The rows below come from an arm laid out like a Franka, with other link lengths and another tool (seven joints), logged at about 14 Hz.
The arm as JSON. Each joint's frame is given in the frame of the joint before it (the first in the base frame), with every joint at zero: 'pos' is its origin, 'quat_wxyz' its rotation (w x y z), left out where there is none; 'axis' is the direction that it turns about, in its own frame. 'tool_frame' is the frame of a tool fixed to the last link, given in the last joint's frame.
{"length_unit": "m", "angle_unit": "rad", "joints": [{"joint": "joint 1", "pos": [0.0, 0.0, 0.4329], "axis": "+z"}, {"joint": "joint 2", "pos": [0.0, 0.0, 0.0], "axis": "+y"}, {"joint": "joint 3", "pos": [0.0, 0.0, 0.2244], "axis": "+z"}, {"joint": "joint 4", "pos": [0.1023, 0.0, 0.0], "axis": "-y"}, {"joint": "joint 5", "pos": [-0.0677, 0.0, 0.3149], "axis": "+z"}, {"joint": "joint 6", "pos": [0.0, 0.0, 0.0], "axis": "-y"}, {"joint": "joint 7", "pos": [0.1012, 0.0, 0.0], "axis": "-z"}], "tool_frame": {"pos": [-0.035, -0.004, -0.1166], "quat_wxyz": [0.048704, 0.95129, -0.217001, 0.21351]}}
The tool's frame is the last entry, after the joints.
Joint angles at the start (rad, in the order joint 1, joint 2, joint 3, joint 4, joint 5, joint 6, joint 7):
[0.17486, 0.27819, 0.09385, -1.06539, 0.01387, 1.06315, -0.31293]
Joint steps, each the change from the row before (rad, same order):
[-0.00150, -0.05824, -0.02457, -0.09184, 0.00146, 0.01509, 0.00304]
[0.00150, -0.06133, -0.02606, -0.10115, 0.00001, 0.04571, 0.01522]
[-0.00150, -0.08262, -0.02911, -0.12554, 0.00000, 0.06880, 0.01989]
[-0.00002, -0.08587, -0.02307, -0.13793, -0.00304, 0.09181, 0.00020]
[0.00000, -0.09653, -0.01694, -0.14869, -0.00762, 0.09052, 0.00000]
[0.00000, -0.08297, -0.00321, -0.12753, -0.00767, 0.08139, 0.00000]
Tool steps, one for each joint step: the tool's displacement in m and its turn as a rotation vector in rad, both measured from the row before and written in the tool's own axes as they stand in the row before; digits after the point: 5 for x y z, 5 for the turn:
[-0.00854, 0.01027, 0.00026, -0.01625, -0.01793, 0.02433]
[-0.00648, 0.00975, 0.00214, -0.01726, 0.00617, 0.03674]
[-0.00848, 0.01343, 0.00054, -0.01520, 0.02546, 0.04924]
[-0.00825, 0.01187, 0.00404, -0.00236, 0.03912, 0.02594]
[-0.01289, 0.01081, 0.00363, -0.00281, 0.03812, 0.01873]
[-0.01293, 0.00449, 0.00360, 0.00032, 0.03701, 0.00408]

